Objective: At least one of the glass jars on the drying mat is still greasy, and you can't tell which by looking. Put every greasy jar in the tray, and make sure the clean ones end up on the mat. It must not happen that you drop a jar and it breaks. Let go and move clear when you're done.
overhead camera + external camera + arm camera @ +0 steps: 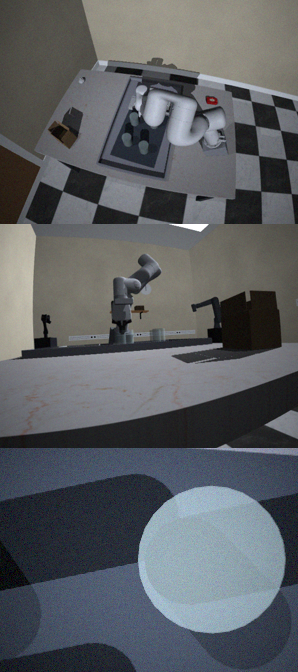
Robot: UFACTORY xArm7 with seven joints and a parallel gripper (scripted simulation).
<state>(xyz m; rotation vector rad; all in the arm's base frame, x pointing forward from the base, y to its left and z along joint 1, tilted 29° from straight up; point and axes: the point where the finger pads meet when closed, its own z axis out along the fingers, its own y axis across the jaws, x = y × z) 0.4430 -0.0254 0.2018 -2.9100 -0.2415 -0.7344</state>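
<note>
Now: the dark drying mat 20 mm behind my hand, 100 mm to the left of it and 90 mm below it. Round my hand: light grey tray 30 mm ahead, 220 mm to the right, 90 mm below; red object 420 mm behind, 430 mm to the right, 80 mm below; cardboard box 480 mm ahead, 380 mm to the left, 30 mm below.
</note>
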